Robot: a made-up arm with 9 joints. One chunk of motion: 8 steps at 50 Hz.
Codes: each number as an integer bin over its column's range. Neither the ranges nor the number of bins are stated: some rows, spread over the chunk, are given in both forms.
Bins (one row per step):
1: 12 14 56 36 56 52 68 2 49
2: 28 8 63 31 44 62 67 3 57
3: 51 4 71 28 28 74 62 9 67
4: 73 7 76 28 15 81 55 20 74
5: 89 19 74 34 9 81 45 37 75
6: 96 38 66 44 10 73 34 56 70
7: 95 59 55 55 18 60 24 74 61
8: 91 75 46 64 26 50 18 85 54
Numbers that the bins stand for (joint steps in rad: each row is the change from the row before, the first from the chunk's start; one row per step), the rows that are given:
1: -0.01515 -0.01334 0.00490 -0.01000 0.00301 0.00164 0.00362 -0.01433 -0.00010
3: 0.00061 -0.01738 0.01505 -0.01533 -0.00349 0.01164 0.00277 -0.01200 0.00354
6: 0.01879 -0.00365 0.01167 -0.00467 -0.00768 0.01118 -0.00119 0.00367 0.00414
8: 0.01677 0.01130 -0.00187 0.00867 -0.00396 0.00073 -0.00345 0.01333 0.00091
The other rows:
2: -0.00869 -0.01577 0.00964 -0.01333 0.00022 0.00618 0.00347 -0.01400 0.00152
4: 0.00949 -0.01617 0.01843 -0.01533 -0.00652 0.01482 0.00178 -0.00833 0.00495
5: 0.01596 -0.01132 0.01708 -0.01133 -0.00791 0.01482 0.00036 -0.00267 0.00515
7: 0.01838 0.00484 0.00422 0.00267 -0.00582 0.00527 -0.00261 0.00967 0.00232

